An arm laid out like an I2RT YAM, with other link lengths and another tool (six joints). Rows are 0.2 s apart.
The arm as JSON. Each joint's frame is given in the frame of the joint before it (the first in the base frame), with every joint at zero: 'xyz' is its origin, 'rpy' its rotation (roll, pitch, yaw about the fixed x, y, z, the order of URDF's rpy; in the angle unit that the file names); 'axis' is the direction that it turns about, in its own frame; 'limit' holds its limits. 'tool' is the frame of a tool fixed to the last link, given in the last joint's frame.
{
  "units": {
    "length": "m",
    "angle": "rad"
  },
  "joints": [
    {
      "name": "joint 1",
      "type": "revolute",
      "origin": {
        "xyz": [
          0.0,
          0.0,
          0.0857
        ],
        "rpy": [
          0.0,
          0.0,
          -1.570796
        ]
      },
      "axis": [
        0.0,
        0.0,
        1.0
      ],
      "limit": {
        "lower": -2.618,
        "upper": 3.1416
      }
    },
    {
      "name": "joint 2",
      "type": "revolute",
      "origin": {
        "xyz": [
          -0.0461,
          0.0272,
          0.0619
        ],
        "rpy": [
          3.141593,
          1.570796,
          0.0
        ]
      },
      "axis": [
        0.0,
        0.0,
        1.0
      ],
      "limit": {
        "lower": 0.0,
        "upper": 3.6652
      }
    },
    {
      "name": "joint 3",
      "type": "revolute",
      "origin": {
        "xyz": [
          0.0,
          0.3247,
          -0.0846
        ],
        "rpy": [
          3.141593,
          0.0,
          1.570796
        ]
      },
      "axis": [
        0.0,
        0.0,
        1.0
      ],
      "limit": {
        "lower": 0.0,
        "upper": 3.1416
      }
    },
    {
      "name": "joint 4",
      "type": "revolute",
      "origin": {
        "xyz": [
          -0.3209,
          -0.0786,
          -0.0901
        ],
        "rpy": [
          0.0,
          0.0,
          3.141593
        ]
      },
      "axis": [
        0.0,
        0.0,
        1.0
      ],
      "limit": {
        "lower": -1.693,
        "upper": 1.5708
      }
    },
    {
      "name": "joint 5",
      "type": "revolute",
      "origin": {
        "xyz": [
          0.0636,
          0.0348,
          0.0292
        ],
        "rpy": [
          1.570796,
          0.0,
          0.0
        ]
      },
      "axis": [
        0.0,
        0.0,
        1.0
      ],
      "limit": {
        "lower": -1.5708,
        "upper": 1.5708
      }
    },
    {
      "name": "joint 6",
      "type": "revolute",
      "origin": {
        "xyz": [
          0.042,
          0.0,
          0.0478
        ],
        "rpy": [
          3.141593,
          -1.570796,
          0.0
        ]
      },
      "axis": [
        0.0,
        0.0,
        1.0
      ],
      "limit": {
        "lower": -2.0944,
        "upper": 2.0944
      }
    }
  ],
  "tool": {
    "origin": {
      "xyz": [
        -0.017,
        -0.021,
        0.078
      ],
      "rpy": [
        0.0,
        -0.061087,
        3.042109
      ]
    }
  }
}
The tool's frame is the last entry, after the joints.
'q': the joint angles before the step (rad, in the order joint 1, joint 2, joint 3, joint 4, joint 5, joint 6). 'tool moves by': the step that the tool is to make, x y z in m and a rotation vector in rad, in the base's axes. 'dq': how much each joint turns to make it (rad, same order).
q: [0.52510, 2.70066, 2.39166, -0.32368, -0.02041, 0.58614]
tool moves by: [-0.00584, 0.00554, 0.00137, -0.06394, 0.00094, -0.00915]
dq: [0.01794, 0.01409, 0.04038, -0.05948, 0.05456, -0.02708]
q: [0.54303, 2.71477, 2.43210, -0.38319, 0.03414, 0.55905]
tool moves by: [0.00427, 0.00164, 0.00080, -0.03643, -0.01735, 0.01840]
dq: [0.00038, 0.03130, 0.05956, -0.03055, 0.01069, -0.04273]
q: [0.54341, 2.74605, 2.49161, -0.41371, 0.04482, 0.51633]
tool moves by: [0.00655, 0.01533, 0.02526, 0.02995, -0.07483, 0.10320]
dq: [0.00038, 0.01525, 0.06980, 0.02556, -0.07553, -0.07096]
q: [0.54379, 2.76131, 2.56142, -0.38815, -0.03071, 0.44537]
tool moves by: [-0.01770, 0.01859, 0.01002, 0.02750, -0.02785, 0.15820]
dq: [0.01106, -0.08506, -0.14723, 0.09345, -0.12857, -0.07248]
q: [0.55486, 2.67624, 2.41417, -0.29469, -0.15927, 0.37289]
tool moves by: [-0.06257, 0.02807, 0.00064, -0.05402, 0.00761, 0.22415]
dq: [0.05340, -0.16172, -0.27500, 0.04842, -0.11940, -0.13198]
